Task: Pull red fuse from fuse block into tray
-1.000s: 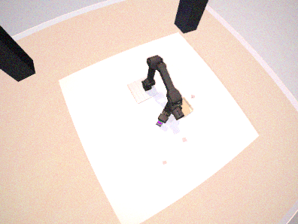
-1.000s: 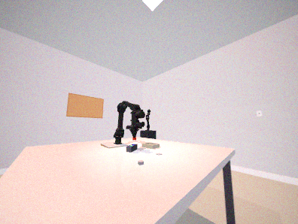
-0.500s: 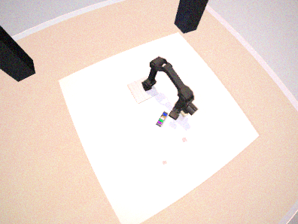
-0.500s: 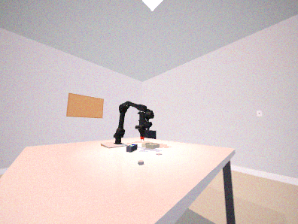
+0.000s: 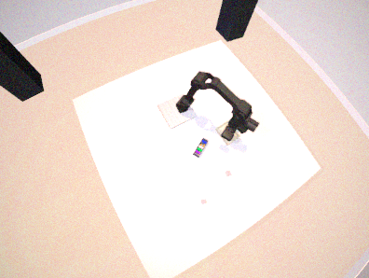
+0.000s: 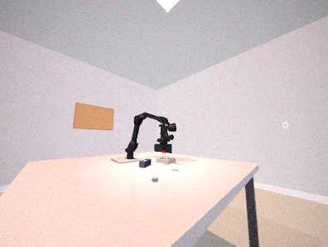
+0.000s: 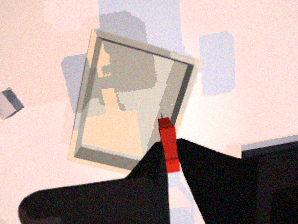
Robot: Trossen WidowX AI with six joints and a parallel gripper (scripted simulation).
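Now: the tan tray 1 cm behind my gripper tip, 3 cm to the left of it and 9 cm below it. The rest, counted from my gripper tip: red fuse: 1 cm below; then white fuse: 18 cm to the right, 7 cm below; then blue fuse: 2 cm behind, 15 cm to the right, 7 cm below.
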